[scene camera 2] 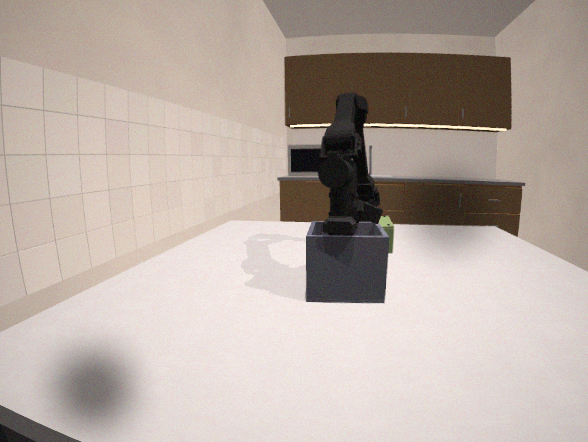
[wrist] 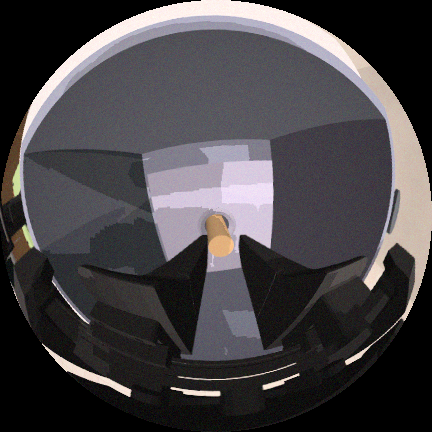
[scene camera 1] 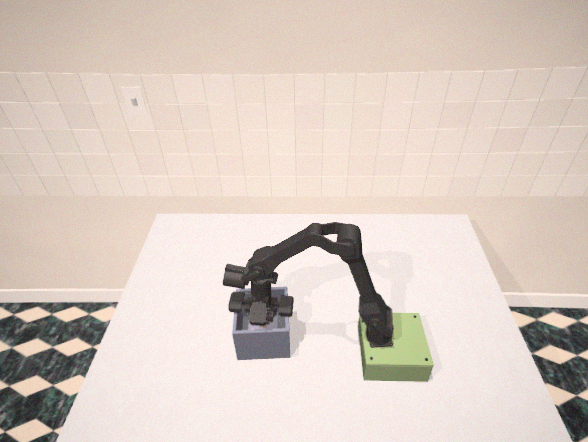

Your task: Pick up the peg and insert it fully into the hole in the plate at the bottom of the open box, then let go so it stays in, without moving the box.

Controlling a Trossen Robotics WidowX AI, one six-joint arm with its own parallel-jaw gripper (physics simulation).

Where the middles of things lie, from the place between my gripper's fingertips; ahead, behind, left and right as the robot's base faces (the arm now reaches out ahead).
The blue-grey box [scene camera 2: 339, 269] is 10 mm to the left of my hand. Round my hand: orange-tan peg [wrist: 220, 243]: 10 mm to the left, 20 mm below.
